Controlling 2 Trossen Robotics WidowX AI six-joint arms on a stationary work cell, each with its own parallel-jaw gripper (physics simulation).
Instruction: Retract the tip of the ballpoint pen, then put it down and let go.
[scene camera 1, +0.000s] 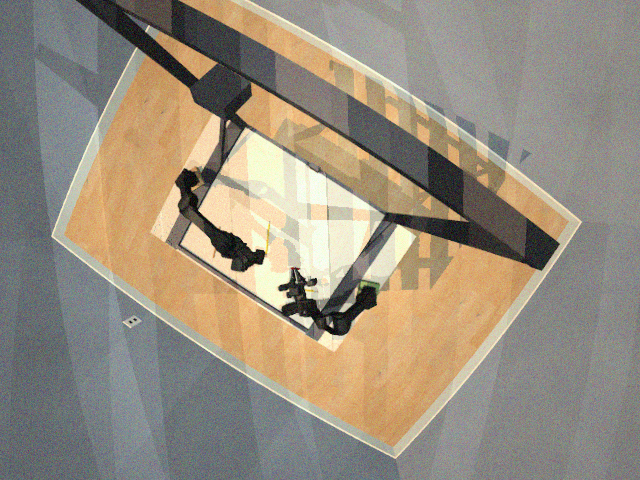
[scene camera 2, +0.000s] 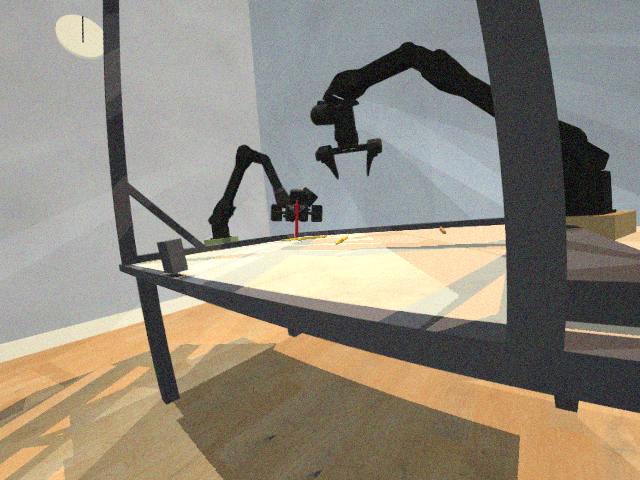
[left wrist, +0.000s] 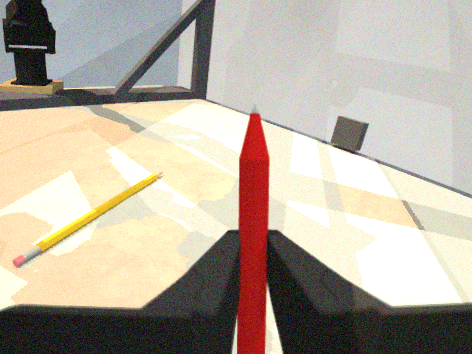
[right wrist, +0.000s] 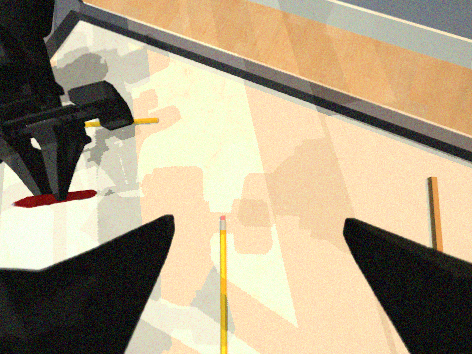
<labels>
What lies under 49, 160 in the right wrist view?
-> My left gripper.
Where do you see my right gripper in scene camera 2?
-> At 352, 177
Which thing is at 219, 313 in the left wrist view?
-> My left gripper.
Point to a dark table frame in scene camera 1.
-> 181, 225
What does the orange stick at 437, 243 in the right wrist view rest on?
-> The table.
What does my right gripper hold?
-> Nothing.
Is my right gripper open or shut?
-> Open.
</labels>
